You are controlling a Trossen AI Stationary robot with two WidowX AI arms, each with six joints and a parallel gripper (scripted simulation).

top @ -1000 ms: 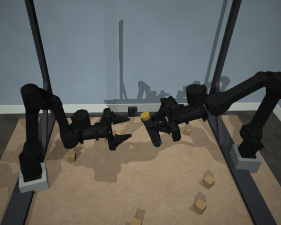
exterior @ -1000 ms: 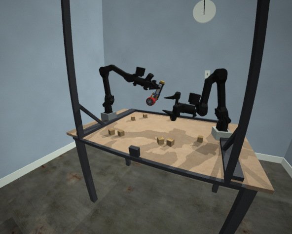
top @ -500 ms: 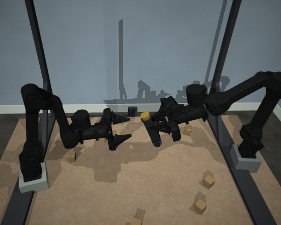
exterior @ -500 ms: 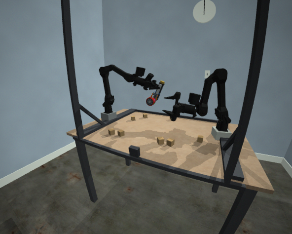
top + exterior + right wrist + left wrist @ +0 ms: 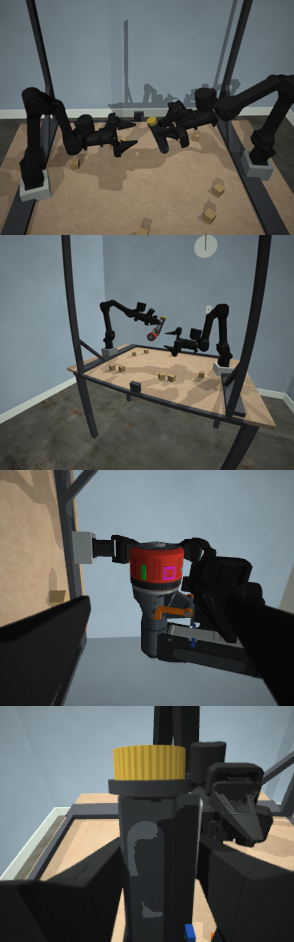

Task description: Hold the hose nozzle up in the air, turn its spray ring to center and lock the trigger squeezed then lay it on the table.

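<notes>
The red spray ring lies 120 mm to the left of my right hand and 20 mm above it.
</notes>
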